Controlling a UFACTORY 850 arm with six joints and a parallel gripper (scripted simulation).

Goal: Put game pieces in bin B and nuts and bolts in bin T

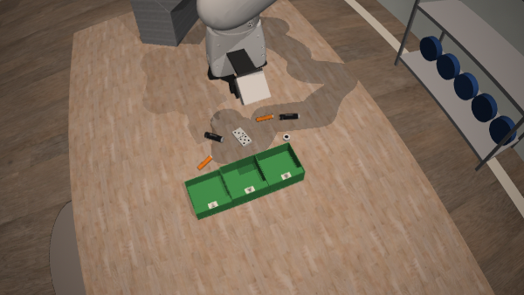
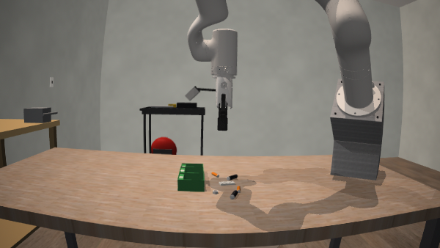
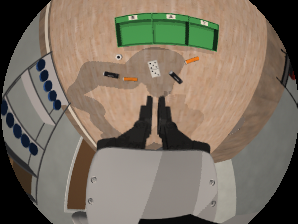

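Right now the green three-compartment bin row is 19 cm below my hand, 10 cm ahead of it and 2 cm to the right of it. Round my hand: orange battery (20 cm below, 10 cm to the right, 3 cm ahead); then grey nut (20 cm below, 10 cm to the left, 1 cm ahead); then white domino (20 cm below, 2 cm behind).
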